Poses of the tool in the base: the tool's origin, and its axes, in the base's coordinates. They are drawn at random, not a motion.
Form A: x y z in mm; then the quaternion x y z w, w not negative.
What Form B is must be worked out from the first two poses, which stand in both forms.
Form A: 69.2 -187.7 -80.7 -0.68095 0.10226 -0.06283 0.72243
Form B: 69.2 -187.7 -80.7 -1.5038 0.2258 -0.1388
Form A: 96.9 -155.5 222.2 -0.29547 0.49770 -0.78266 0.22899
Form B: 96.9 -155.5 222.2 -0.8133 1.3700 -2.1544
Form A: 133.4 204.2 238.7 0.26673 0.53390 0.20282 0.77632
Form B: 133.4 204.2 238.7 0.5772 1.1553 0.4389
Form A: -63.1 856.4 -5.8 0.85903 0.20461 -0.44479 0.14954
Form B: -63.1 856.4 -5.8 2.4686 0.5880 -1.2782
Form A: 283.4 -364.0 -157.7 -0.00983 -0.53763 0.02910 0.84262
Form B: 283.4 -364.0 -157.7 -0.0208 -1.1355 0.0615
